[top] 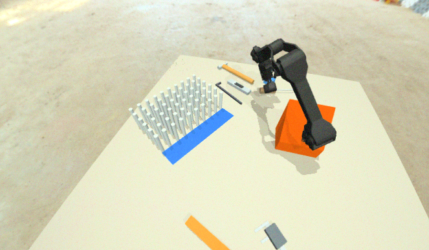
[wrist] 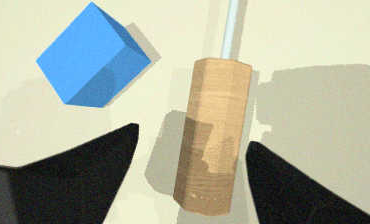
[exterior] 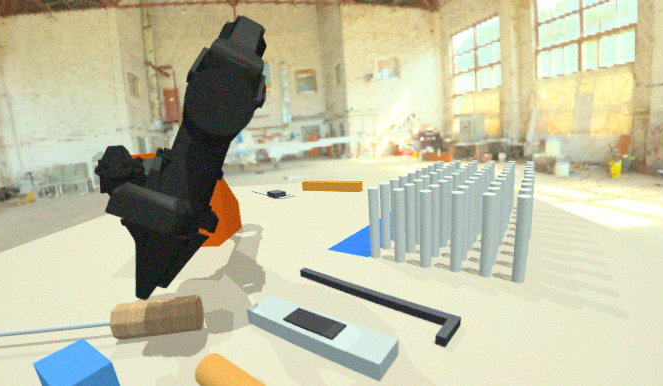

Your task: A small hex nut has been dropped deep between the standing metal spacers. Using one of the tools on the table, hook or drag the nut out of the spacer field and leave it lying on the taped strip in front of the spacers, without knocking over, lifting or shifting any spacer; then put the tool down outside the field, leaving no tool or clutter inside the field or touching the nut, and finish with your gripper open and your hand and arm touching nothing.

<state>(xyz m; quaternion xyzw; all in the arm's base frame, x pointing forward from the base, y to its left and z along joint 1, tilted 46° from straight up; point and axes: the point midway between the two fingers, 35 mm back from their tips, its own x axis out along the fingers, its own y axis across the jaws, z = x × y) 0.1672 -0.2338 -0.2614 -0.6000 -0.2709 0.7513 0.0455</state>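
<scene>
My gripper tip is now 10 mm past the blue cube, 100 mm to the left of it and 30 mm above it. The rest, counted from my gripper tip: orange bar 150 mm ahead, 790 mm to the left, 40 mm below; then blue taped strip 300 mm ahead, 380 mm to the left, 50 mm below; then grey block 170 mm ahead, 40 mm below.
</scene>
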